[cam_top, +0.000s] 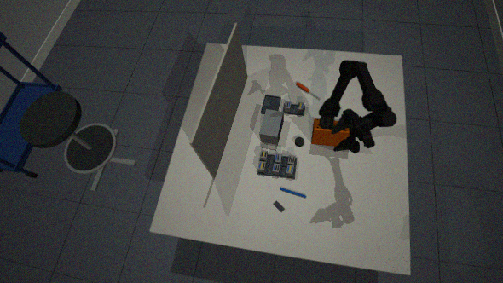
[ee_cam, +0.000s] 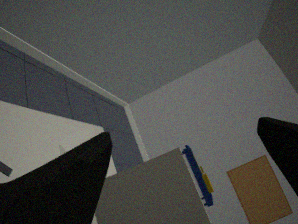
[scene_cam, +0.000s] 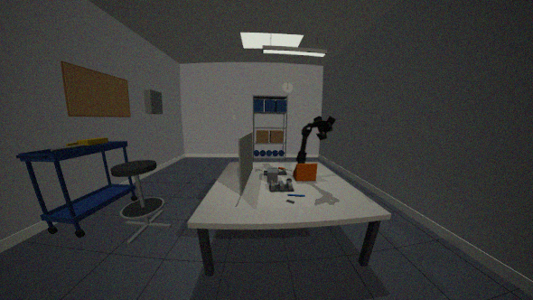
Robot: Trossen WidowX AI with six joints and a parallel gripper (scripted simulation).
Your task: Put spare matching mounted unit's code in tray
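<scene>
Right now the grey spare block is 49 cm below my gripper tip, 30 cm ahead of it and 9 cm to the right of it. The rest, counted from my gripper tip: blue stick 52 cm below, 14 cm ahead, 4 cm to the left; tall dark panel 50 cm ahead, 37 cm to the right, 31 cm below; mounted unit 48 cm below, 31 cm to the right, 26 cm ahead.
</scene>
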